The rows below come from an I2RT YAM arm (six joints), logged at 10 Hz.
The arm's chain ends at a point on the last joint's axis. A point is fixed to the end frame.
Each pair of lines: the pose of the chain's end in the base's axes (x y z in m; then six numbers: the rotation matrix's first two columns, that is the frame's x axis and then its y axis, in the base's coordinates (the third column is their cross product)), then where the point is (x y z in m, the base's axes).
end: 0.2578 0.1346 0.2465 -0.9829 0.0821 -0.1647 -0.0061 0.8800 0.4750
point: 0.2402 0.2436 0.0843
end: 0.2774 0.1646 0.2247 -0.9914 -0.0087 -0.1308 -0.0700 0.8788 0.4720
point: 0.2444 0.2705 0.0628
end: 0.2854 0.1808 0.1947 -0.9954 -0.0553 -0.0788 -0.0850 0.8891 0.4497
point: 0.2395 0.2802 0.0318
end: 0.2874 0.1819 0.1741 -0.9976 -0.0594 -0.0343 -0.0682 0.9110 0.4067
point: 0.2346 0.2728 0.0084
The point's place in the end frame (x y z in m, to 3 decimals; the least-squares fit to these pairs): 0.053 0.019 0.188
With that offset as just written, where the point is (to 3 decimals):
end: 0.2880 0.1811 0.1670 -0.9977 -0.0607 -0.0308 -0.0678 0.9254 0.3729
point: 0.235 0.266 -0.002
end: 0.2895 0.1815 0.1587 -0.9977 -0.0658 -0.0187 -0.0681 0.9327 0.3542
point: 0.234 0.262 -0.011
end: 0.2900 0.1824 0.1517 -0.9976 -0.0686 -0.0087 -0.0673 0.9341 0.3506
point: 0.233 0.262 -0.018
